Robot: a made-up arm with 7 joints. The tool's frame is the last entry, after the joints.
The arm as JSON. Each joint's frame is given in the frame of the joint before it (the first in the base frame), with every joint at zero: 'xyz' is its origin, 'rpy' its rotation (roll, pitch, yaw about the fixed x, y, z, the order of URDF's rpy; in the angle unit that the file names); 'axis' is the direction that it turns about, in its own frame. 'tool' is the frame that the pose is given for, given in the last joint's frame.
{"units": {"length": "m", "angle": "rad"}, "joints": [
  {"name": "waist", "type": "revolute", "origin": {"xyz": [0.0, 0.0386, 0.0], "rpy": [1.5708, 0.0, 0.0]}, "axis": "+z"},
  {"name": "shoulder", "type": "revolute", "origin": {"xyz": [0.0, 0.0, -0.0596], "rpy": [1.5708, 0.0, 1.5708]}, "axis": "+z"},
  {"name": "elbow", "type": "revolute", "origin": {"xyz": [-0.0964, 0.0, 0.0], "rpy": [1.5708, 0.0, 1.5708]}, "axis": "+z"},
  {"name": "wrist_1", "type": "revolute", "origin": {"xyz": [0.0, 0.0, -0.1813], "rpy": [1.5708, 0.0, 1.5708]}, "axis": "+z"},
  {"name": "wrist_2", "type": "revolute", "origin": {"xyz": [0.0, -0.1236, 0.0], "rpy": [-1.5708, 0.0, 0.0]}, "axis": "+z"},
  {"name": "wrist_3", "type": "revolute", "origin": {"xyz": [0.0, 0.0, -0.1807], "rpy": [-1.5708, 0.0, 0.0]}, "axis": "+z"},
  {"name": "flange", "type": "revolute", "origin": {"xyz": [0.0, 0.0, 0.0], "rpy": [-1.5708, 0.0, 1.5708]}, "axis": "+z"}
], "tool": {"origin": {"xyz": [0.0, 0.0, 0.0], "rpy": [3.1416, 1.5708, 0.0]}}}
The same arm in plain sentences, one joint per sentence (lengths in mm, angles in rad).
The arm has seven revolute joints in a row. What follows holds with every joint at zero, and every direction is one of the base frame's.
Joint 1 is mounted 38.6 mm along +y from the base frame's origin and turns about -y.
Joint 2 is mounted 59.6 mm along +y from joint 1 and turns about +x.
Joint 3 is mounted 96.4 mm along -z from joint 2 and turns about +z.
Joint 4 is mounted 181.3 mm along -z from joint 3 and turns about -y.
Joint 5 is mounted 123.6 mm along -z from joint 4 and turns about +z.
Joint 6 is mounted 180.7 mm along -z from joint 5 and turns about +y.
Joint 7 is mounted at the same point as joint 6 and turns about -x.
The tool frame, which is the frame that the pose is given for, is mounted at the same point as joint 7; its axes are the base frame's turned by roll 0, pitch 0 and yaw 0 rad (as in URDF: about the fixed x, then y, then z).

